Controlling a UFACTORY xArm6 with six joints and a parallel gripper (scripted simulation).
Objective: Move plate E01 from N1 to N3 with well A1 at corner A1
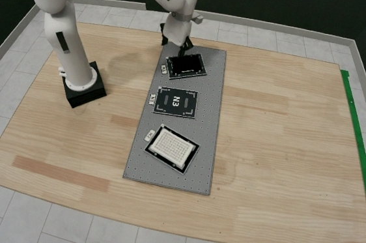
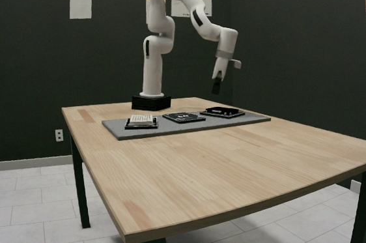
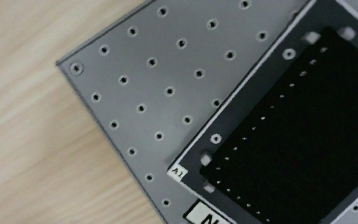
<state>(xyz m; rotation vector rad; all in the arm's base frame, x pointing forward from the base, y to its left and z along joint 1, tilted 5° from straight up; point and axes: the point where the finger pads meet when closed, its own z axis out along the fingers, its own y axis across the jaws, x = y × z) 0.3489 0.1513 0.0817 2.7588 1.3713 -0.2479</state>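
The black plate E01 is 80 mm below my hand and 60 mm ahead of it. From my hand the other things lie so: white plate E07: 380 mm to the right, 80 mm below, 40 mm ahead; nest N3: 190 mm to the right, 100 mm below, 40 mm ahead.
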